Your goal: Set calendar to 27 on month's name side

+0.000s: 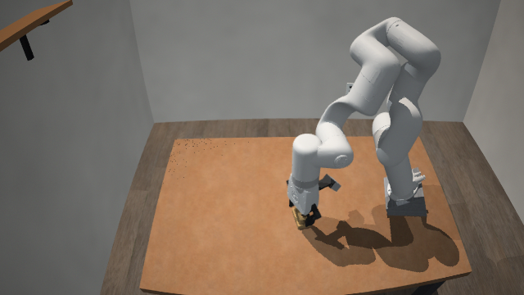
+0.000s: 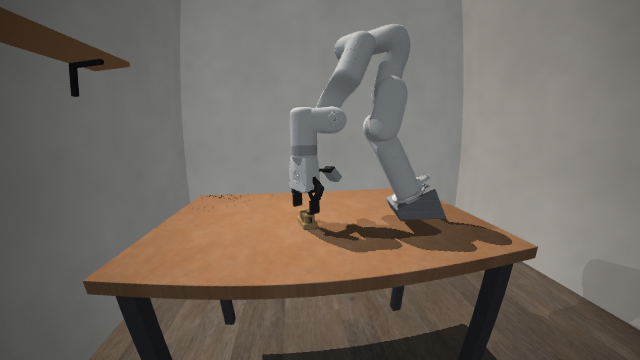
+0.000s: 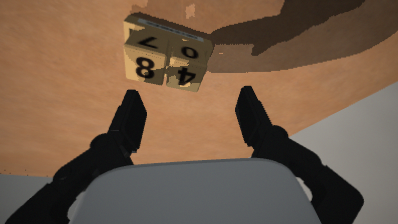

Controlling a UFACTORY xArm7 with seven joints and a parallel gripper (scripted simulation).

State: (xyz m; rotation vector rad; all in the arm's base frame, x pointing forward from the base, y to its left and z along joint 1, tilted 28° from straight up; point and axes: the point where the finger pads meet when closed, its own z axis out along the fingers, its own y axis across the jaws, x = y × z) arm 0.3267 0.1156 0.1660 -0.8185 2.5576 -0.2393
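The wooden digit cube is 4 cm below my hand, 1 cm to the right of it and 1 cm behind it. Also, from my hand: wooden calendar tray: 6 cm below, 3 cm to the right.
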